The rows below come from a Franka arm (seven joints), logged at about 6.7 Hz.
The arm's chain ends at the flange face. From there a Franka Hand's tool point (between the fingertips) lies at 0.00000 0.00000 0.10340 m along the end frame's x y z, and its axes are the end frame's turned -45 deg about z.
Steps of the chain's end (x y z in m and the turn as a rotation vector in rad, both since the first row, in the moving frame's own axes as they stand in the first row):
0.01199 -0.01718 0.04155 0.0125 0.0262 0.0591
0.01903 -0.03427 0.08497 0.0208 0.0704 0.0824
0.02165 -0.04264 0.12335 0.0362 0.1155 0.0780
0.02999 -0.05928 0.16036 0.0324 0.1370 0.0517
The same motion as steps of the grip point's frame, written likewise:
0.02342 -0.00259 0.04151 -0.0097 0.0274 0.0591
0.04419 -0.00688 0.08469 -0.0351 0.0645 0.0824
0.05629 -0.00863 0.12259 -0.0561 0.1073 0.0780
0.07527 -0.01277 0.15934 -0.0740 0.1198 0.0517

